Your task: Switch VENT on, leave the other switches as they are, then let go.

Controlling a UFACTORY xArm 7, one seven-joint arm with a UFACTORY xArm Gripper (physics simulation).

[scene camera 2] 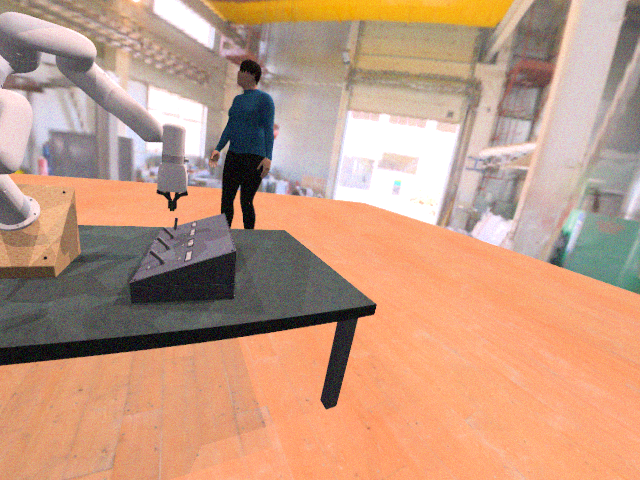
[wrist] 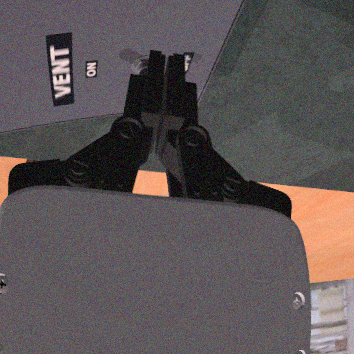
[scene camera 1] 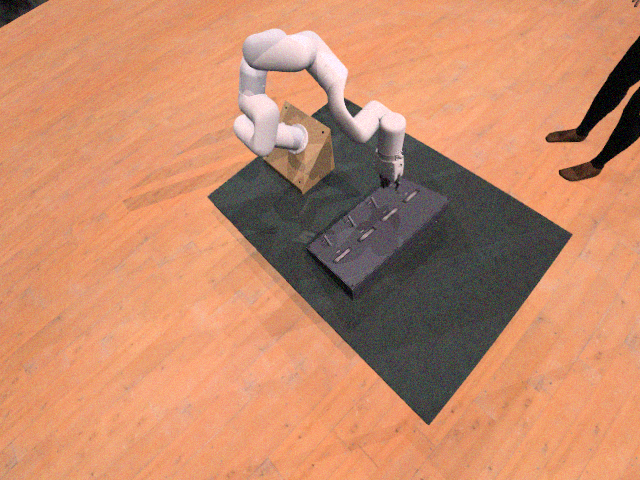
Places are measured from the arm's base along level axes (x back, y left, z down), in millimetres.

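Pixels of known places: gripper, fingertip midpoint: [scene camera 2: 172, 210] [wrist: 161, 73] [scene camera 1: 384, 185]; arm's base at its link origin: [scene camera 2: 15, 213] [scene camera 1: 297, 139].
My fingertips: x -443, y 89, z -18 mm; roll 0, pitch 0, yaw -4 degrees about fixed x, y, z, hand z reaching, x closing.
Ahead of a thing's pixels: the offset from my fingertips to its top centre. "*": to the spot under its first point. Level surfaces: height alone.
A dark sloped switch box [scene camera 1: 356, 273] [scene camera 2: 183, 286] [wrist: 25, 35] carries a row of toggle levers. The VENT label @(dx -73, dy +76, dz +64 mm) [wrist: 60, 69] and ON label @(* dx -48, dy +76, dz +76 mm) [wrist: 91, 69] show in the wrist view; the OFF label @(* dx +36, dy +71, dz +105 mm) [wrist: 188, 61] is partly covered by a finger. The VENT switch's base @(* dx -6, dy +69, dz +84 mm) [wrist: 141, 64] shows beside the fingertips, its lever mostly hidden there. In scene camera 2 the VENT lever @(dx -3, dy +74, dz +42 mm) [scene camera 2: 175, 223] stands up at the box's far end. My gripper [scene camera 1: 391, 184] [scene camera 2: 172, 208] [wrist: 161, 73] is shut and empty, a little above that lever, with a small gap between them in scene camera 2.
Other levers [scene camera 1: 327, 239] [scene camera 1: 351, 221] [scene camera 1: 374, 202] stand along the same box. The box rests on a dark table @(dz +176 mm) [scene camera 1: 465, 310] [scene camera 2: 289, 289]. A wooden base block [scene camera 1: 318, 170] [scene camera 2: 67, 232] carries the arm. A person [scene camera 2: 250, 124] stands beyond the table.
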